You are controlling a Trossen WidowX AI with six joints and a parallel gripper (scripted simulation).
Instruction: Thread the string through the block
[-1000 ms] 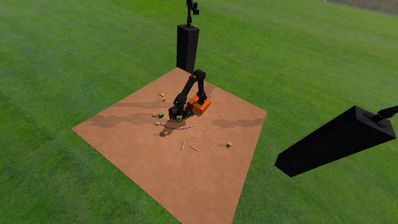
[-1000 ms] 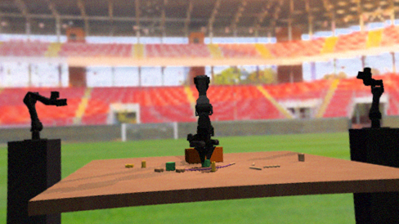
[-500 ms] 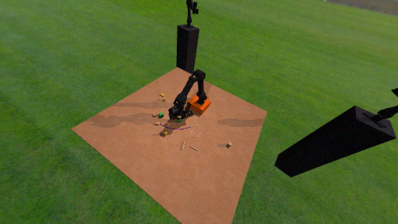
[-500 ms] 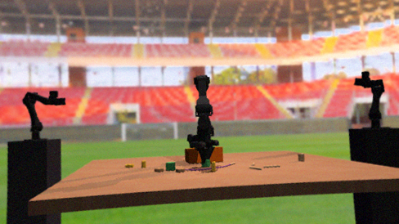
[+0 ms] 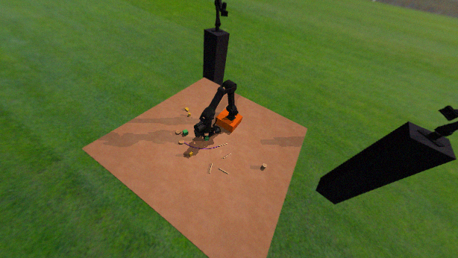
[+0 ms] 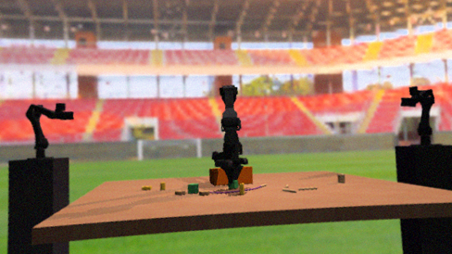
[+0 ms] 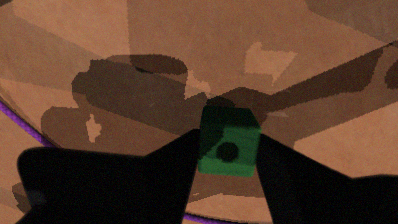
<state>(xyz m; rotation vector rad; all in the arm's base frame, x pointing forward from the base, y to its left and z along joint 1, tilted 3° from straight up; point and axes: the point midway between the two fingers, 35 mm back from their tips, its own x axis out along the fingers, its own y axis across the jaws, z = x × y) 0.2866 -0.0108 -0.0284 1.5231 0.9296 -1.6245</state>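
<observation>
The thin wooden stick is 13 cm to the left of my gripper tip, 4 cm behind it and 2 cm below it. From my gripper tip the other things lie so: green cube (16 cm to the right, 8 cm ahead, 1 cm below); yellow piece (18 cm ahead, 3 cm to the left); round wooden button (16 cm ahead, 11 cm to the right, 2 cm below).
</observation>
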